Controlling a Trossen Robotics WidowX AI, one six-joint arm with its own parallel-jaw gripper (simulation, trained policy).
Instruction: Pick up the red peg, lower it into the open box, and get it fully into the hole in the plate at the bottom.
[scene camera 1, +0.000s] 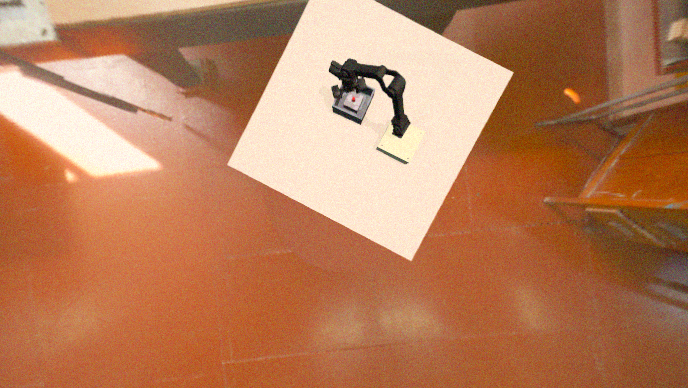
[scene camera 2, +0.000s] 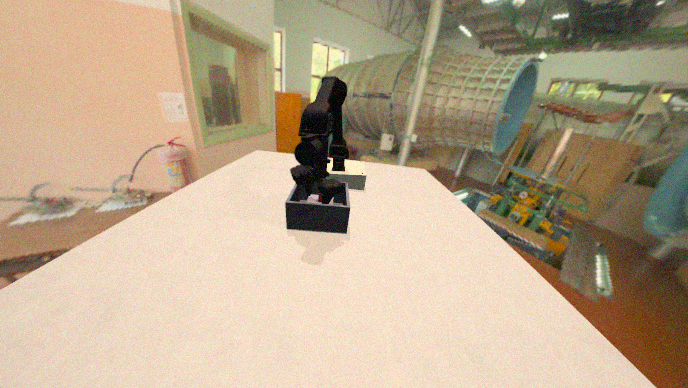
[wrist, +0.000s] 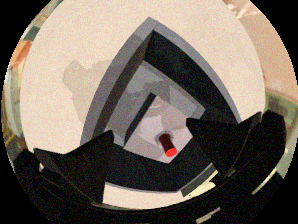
dark box: scene camera 1; scene camera 2; wrist 155, 59
same spot on dark box: (scene camera 1: 338, 108) = (scene camera 2: 348, 200)
